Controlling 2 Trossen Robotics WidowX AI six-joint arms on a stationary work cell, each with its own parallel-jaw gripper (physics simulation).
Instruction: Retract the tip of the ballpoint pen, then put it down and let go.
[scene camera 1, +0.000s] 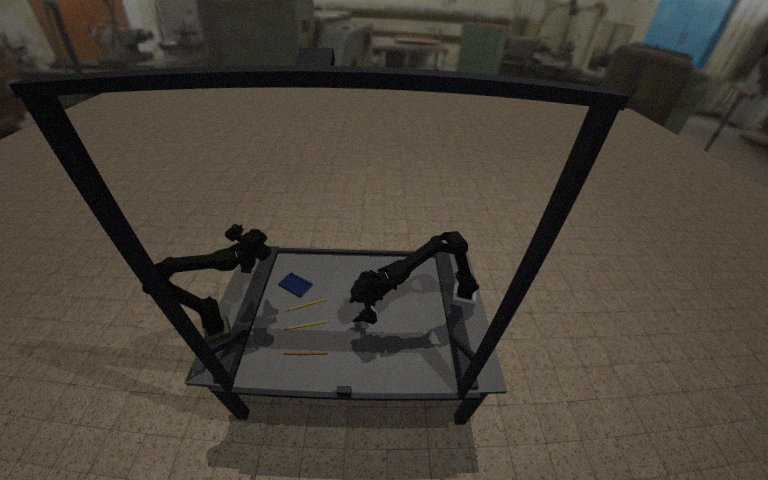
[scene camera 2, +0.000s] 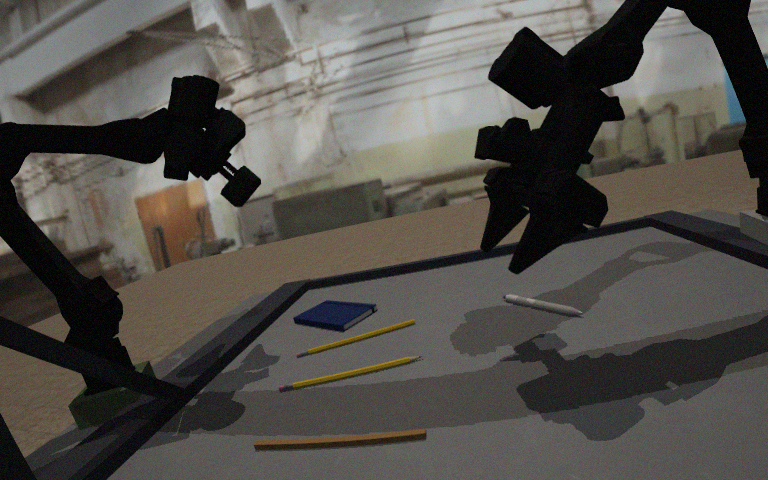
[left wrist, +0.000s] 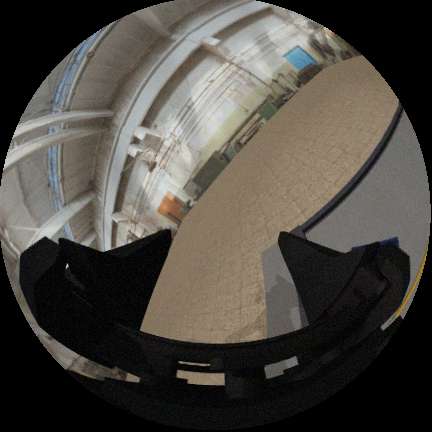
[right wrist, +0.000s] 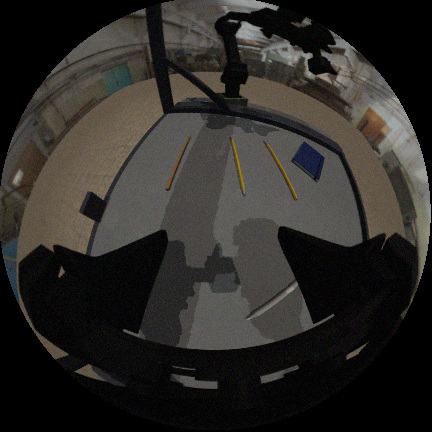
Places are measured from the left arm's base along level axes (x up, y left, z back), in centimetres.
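Pixels of known places: left gripper, fingertip midpoint: (scene camera 2: 225, 166) (left wrist: 226, 236); right gripper, fingertip midpoint: (scene camera 1: 351, 312) (scene camera 2: 496, 260) (right wrist: 223, 234); left arm's base, origin of the base link: (scene camera 1: 215, 327) (right wrist: 231, 95); right arm's base, origin of the base link: (scene camera 1: 465, 293).
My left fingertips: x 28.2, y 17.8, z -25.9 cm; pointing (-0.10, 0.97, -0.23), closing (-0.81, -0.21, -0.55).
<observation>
Ahead of a thing's pixels: the offset from my left fingertips to its top centre. Level surfaces: height alone.
A pale grey ballpoint pen @[dx -30.9, dy -34.9, dz -37.3 cm] (scene camera 2: 542, 305) (right wrist: 272, 301) lies on the table; its tapered end points right in scene camera 2. Whether its tip is out is too small to tell. In scene camera 1 it is mostly hidden by the right gripper. My right gripper (scene camera 2: 499, 260) (right wrist: 223, 234) is open and empty, pointing down above the table, with the pen below it. In the right wrist view a finger covers the pen's other end. My left gripper (left wrist: 226, 236) is open and empty, raised near the table's left edge, far from the pen.
Two yellow pencils @[dx -31.5, dy -21.8, dz -12.4 cm] (scene camera 2: 362, 337) @[dx -31.4, dy -31.8, dz -8.7 cm] (scene camera 2: 351, 373) and an orange-brown stick @[dx -31.5, dy -44.0, dz -3.6 cm] (scene camera 2: 339, 440) (scene camera 1: 305, 353) lie on the table @[dx -32.2 cm] (scene camera 1: 396, 367), left of the pen. A blue notebook @[dx -31.0, dy -8.1, dz -12.1 cm] (scene camera 1: 295, 284) (scene camera 2: 334, 314) (right wrist: 308, 161) lies behind them. Dark frame posts (scene camera 1: 543, 237) rise at the table's sides.
</observation>
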